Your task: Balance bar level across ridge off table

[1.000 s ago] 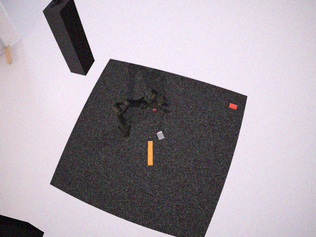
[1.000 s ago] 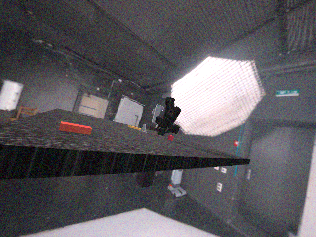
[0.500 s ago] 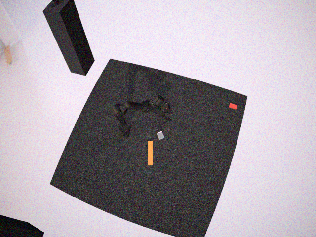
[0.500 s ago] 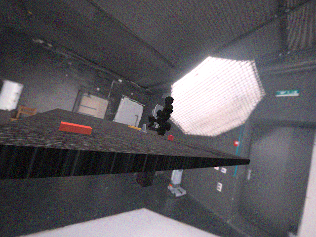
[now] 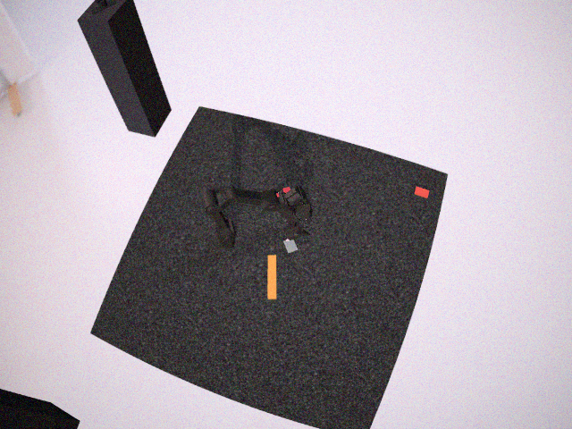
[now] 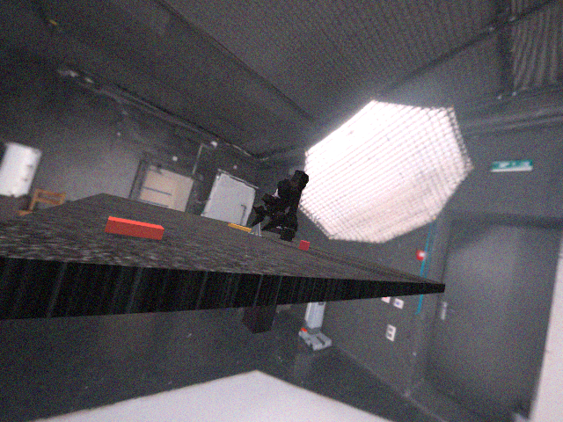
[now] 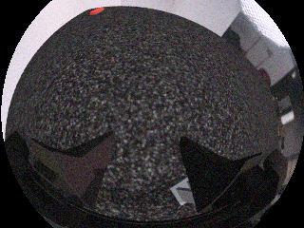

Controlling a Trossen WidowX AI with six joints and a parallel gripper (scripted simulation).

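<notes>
Right now my gripper tip is 24 cm to the left of the orange bar, 8 cm past it and 3 cm above it. Round my gripper tip: red block: 42 cm ahead, 34 cm to the left, 3 cm below.
</notes>
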